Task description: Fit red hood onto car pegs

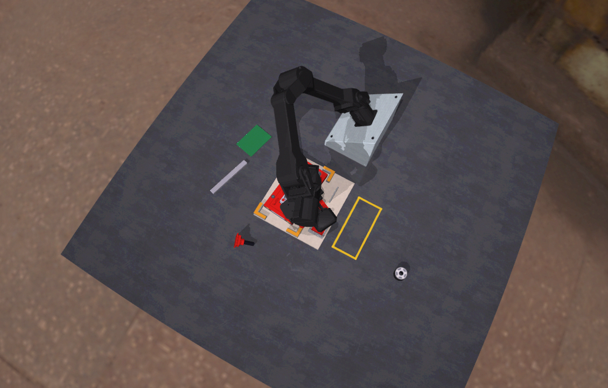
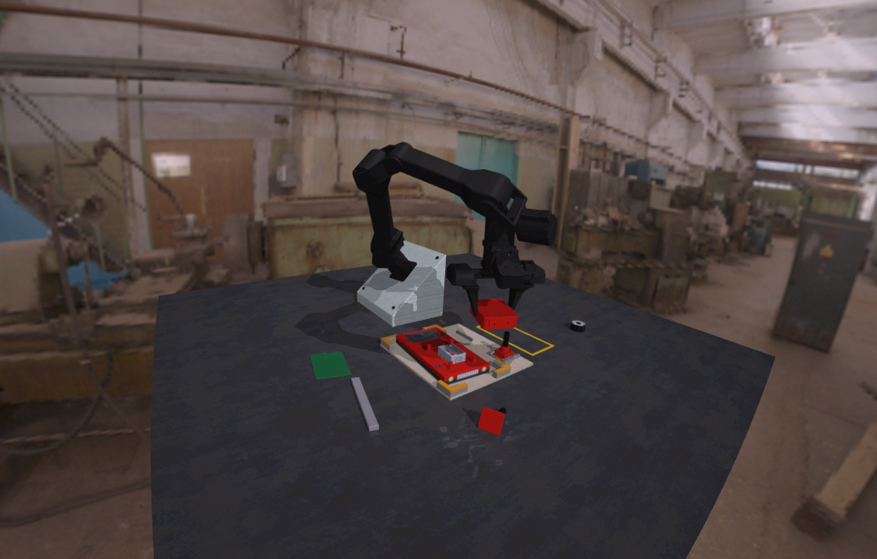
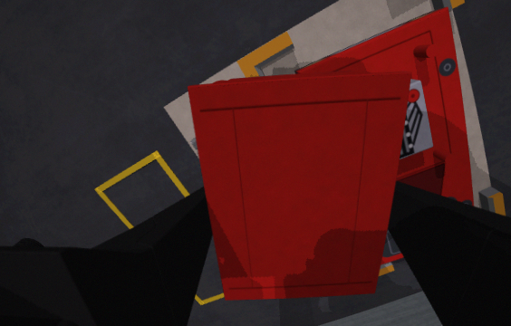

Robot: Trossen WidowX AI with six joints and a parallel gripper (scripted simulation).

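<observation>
The grey engine block is 30 mm behind my gripper tip, 70 mm to the right of it and 90 mm below it. The rest, counted from my gripper tip: grey bar 30 mm behind, 280 mm to the right, 110 mm below; red hood 10 mm above; beige jig plate 60 mm behind, 50 mm to the right, 100 mm below.
</observation>
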